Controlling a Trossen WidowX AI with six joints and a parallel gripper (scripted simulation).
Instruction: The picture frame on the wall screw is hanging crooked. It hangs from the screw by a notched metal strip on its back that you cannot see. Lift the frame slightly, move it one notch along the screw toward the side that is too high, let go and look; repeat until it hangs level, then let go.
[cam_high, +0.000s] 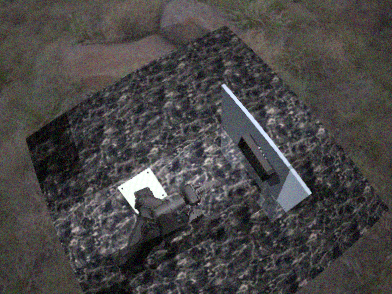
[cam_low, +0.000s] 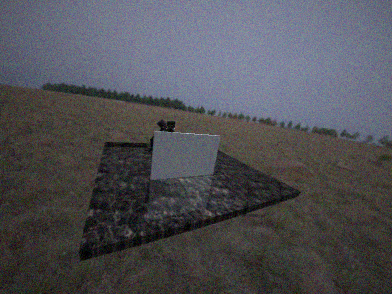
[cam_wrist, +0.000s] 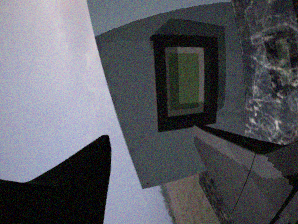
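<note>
Right now my gripper tip is 200 mm short of the picture frame, 90 mm above it and 40 mm to the right of it. Also, from my gripper tip: wall panel: 210 mm ahead, 100 mm below, 50 mm to the left.
</note>
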